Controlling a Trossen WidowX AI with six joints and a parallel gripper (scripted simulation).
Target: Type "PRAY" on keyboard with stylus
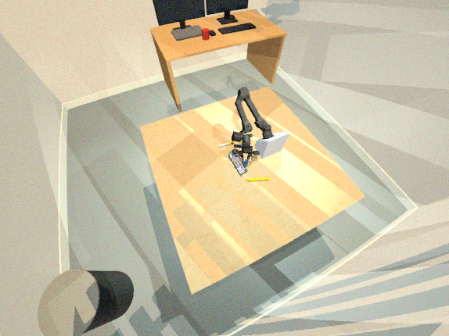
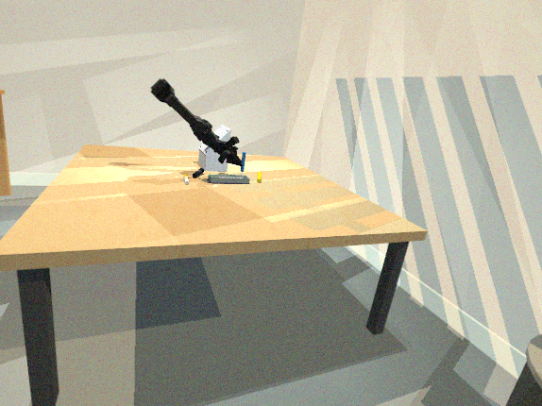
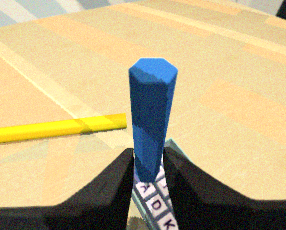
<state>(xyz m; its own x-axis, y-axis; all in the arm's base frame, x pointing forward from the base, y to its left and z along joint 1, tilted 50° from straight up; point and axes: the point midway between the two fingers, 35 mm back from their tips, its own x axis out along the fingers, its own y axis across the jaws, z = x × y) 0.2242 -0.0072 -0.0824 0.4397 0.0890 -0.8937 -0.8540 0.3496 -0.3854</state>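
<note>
Now: the yellow cylinder 50 mm behind my gripper tip, 120 mm to the left of it and 70 mm below it. From my gripper tip the other things lie so: dark marker: 90 mm behind, 190 mm to the right, 70 mm below; then small white pen: 260 mm to the right, 70 mm below; then blue stylus: 20 mm below.
</note>
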